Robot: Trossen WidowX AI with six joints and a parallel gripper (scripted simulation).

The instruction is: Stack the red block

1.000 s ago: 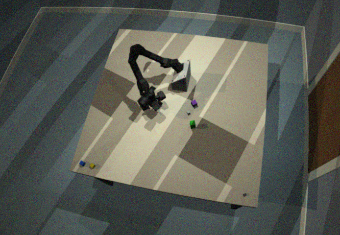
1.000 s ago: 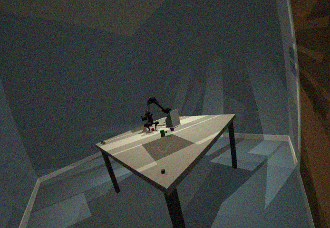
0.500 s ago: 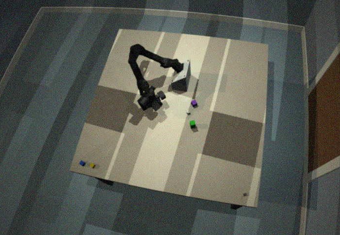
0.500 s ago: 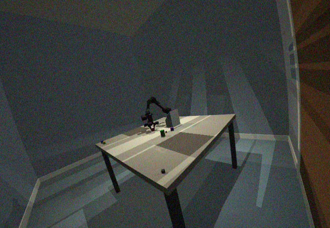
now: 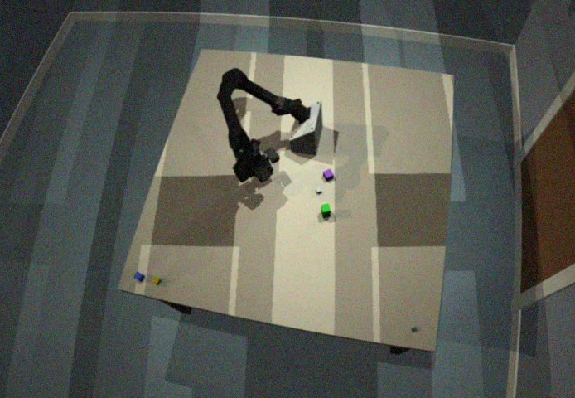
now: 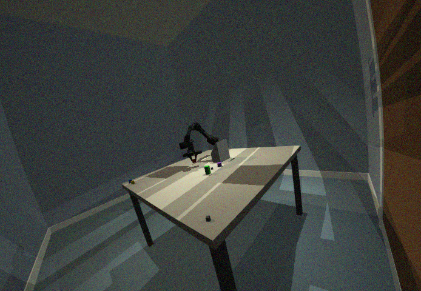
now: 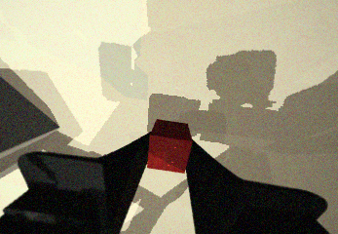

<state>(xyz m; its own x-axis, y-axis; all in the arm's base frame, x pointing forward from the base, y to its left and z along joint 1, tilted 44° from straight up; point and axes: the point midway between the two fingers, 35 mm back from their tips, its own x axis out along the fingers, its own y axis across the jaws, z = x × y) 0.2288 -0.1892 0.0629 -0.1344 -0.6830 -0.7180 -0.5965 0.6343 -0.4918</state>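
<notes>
Now: gripper tip 25 cm to the right of the white block, 5 cm short of it and 5 cm above it. From my gripper tip the other things lie so: purple block 29 cm to the left, 4 cm below, 3 cm behind; then red block 1 cm above; then yellow block 48 cm ahead, 39 cm to the right, 4 cm below.
</notes>
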